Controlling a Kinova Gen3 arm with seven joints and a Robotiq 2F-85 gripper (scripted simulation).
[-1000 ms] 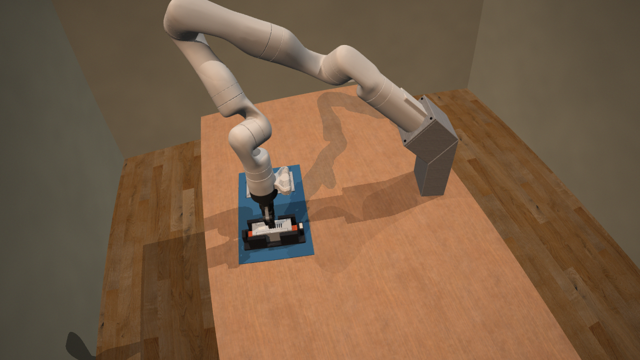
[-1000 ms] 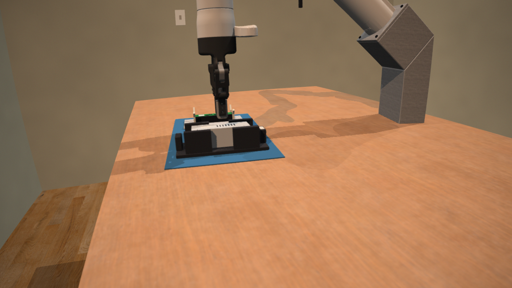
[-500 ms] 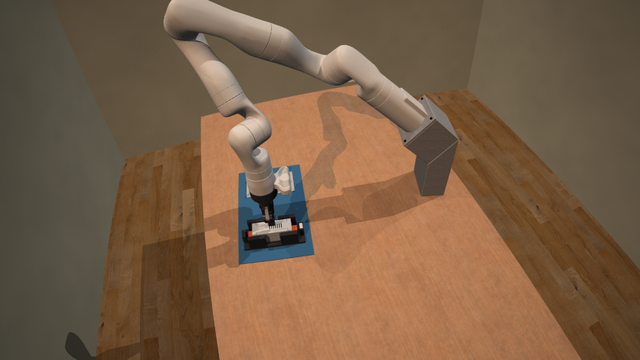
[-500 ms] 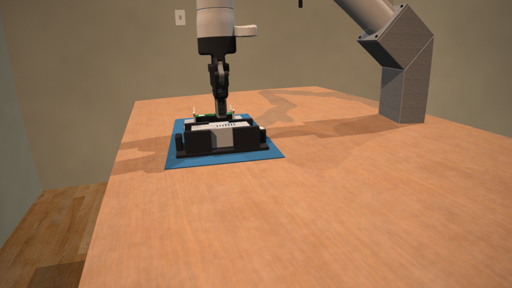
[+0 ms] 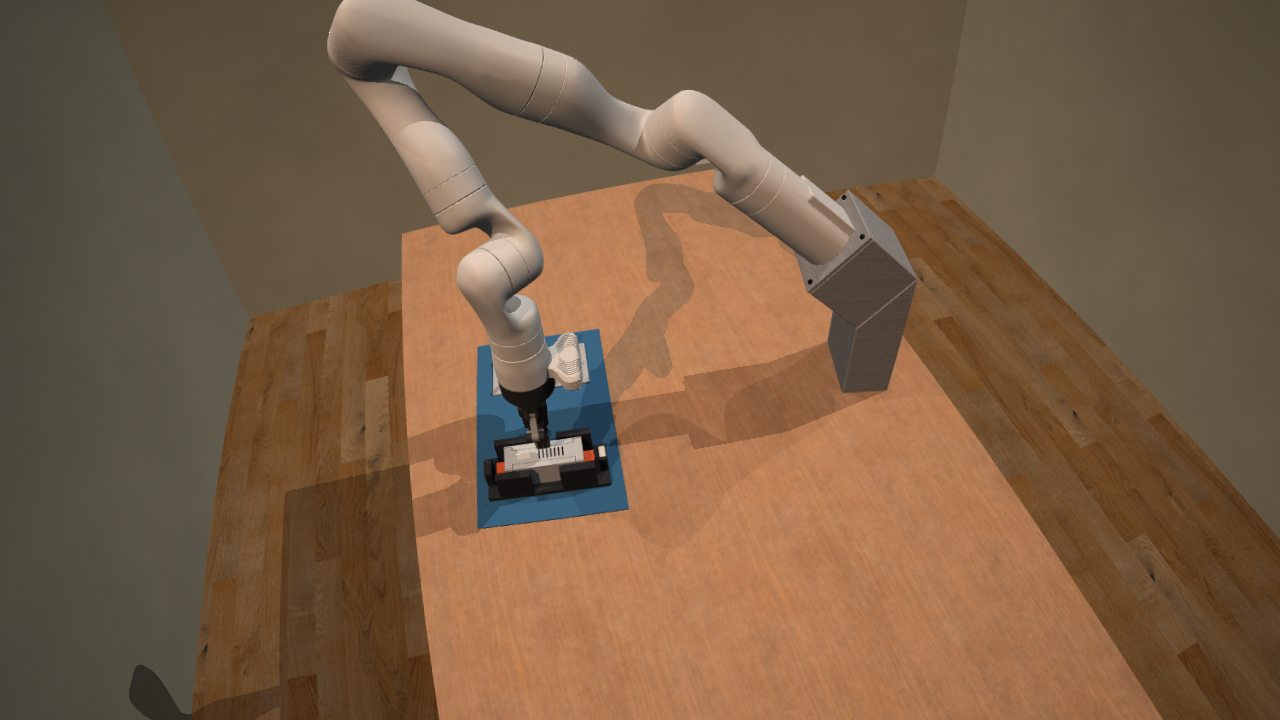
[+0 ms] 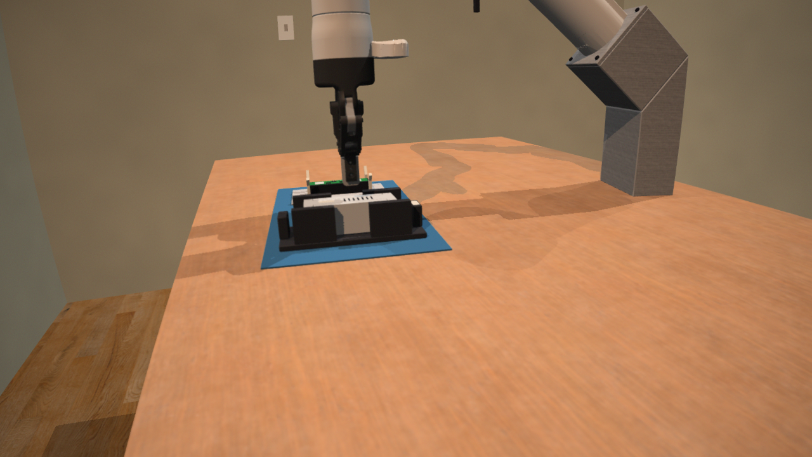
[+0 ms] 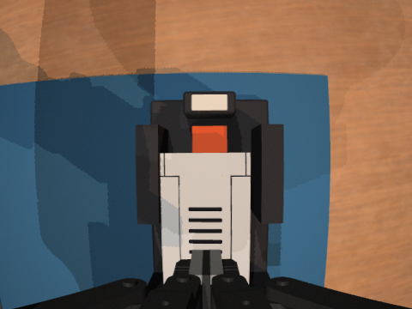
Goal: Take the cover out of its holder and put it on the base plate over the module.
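The light grey cover is 60 mm below my hand.
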